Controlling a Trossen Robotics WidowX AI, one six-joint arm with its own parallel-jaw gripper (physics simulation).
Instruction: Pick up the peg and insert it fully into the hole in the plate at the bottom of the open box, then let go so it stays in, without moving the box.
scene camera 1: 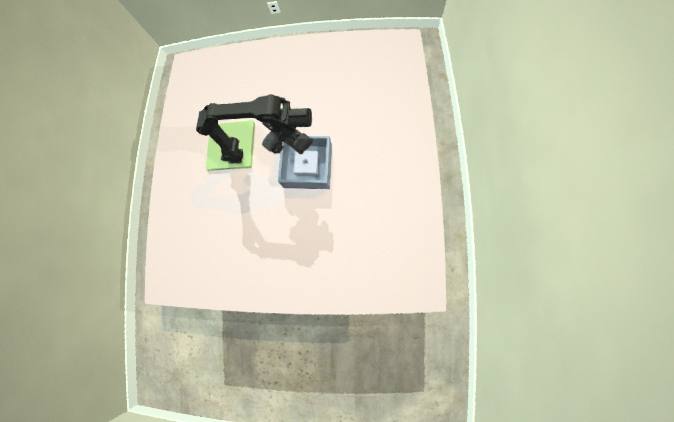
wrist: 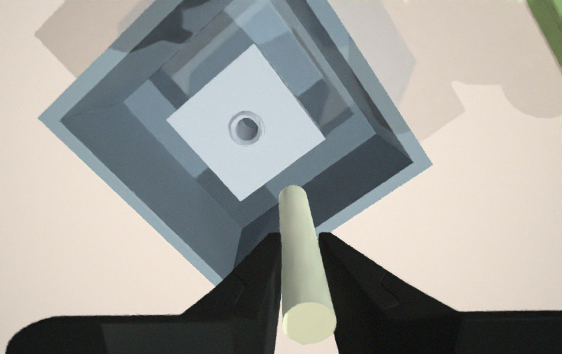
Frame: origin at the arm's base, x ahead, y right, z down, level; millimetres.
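Seen in the pictures: gripper, fingertip midpoint: point(scene camera 1: 293, 140) point(wrist: 299, 244); arm's base, link origin: point(scene camera 1: 235, 156).
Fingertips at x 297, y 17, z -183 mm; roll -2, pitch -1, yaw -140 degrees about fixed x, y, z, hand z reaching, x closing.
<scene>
Pixels of each thing's top centre, then the offset from my fingertips to it. Level surfaces: height alone.
- pale green round peg, top centre: point(wrist: 306, 325) dz -36, dx +1, dy -1 mm
- open blue-grey box, top centre: point(wrist: 240, 142) point(scene camera 1: 303, 158) dz +109, dx +20, dy +29 mm
- white square plate, top centre: point(wrist: 246, 130) point(scene camera 1: 305, 161) dz +146, dx +20, dy +29 mm
- pale table, surface height: dz +207 mm
A pale green round peg point(wrist: 300, 250) is held between the two black fingers of my gripper point(wrist: 299, 244), which is shut on it. The peg's far end shows over the near corner of the box, above its inner wall in the wrist view. The open blue-grey box point(scene camera 1: 305, 185) point(wrist: 130, 202) stands on the table. At its bottom lies a white square plate point(scene camera 1: 312, 170) point(wrist: 215, 145) with a round hole point(scene camera 1: 305, 161) point(wrist: 246, 128). The peg's far end appears below and a little right of the hole in the wrist view, apart from it. In the scene view the peg cannot be made out.
A green square pad point(scene camera 1: 245, 145) point(wrist: 550, 30) lies left of the box in the scene view, under the arm's base. The dark arm point(scene camera 1: 240, 110) reaches from it to above the box's back edge. Shadows of the arm fall on the pale table point(scene camera 1: 375, 225).
</scene>
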